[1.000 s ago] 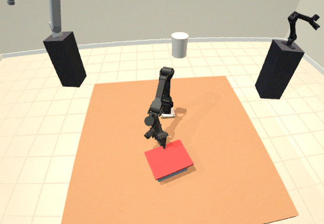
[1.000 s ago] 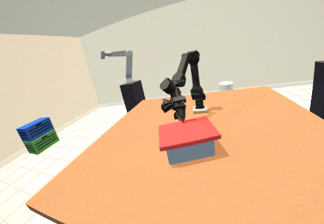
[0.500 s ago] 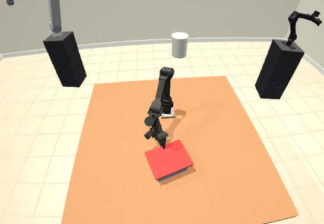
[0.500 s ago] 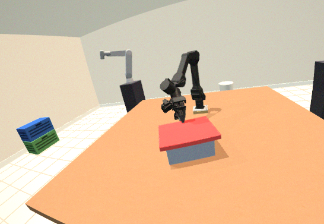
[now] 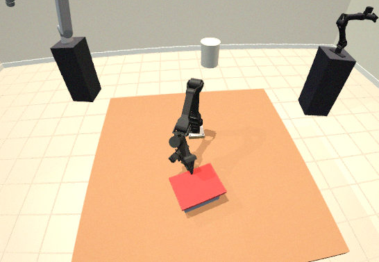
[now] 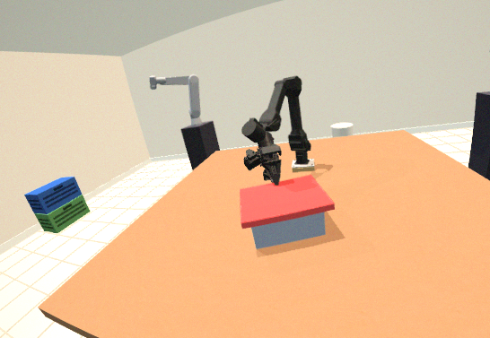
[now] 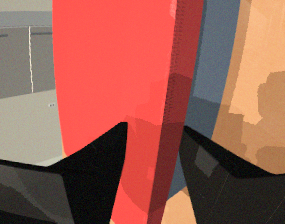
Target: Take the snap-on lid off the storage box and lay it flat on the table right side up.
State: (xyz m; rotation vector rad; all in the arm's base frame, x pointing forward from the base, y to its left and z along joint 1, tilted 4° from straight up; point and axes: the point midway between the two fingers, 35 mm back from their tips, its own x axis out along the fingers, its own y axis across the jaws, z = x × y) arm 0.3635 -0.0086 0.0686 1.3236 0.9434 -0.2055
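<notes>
Now: gripper tip 7 cm short of the red lid, 4 cm to the right of it and 1 cm below it. From my gripper tip the other things lie so: grey-blue storage box 7 cm ahead, 3 cm to the left, 4 cm below.
</notes>
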